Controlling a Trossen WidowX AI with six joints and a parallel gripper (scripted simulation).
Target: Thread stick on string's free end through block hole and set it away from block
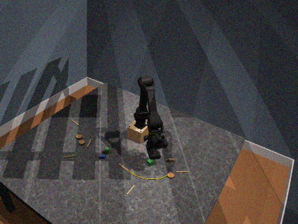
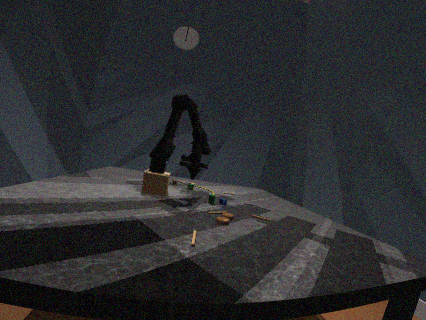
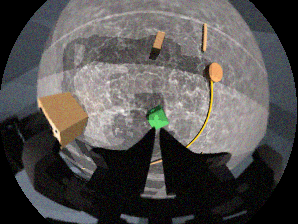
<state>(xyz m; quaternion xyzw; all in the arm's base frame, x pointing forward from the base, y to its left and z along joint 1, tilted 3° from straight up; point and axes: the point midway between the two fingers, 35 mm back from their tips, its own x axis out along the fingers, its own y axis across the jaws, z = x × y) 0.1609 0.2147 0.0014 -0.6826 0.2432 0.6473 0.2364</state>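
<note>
My gripper tip is now 4 cm above the green block. The rest, counted from my gripper tip: round wooden button 1 cm behind, 16 cm to the left, 5 cm below; then small wooden piece 11 cm behind, 9 cm to the left, 5 cm below; then thin wooden stick 13 cm ahead, 8 cm to the right, 6 cm below.
</note>
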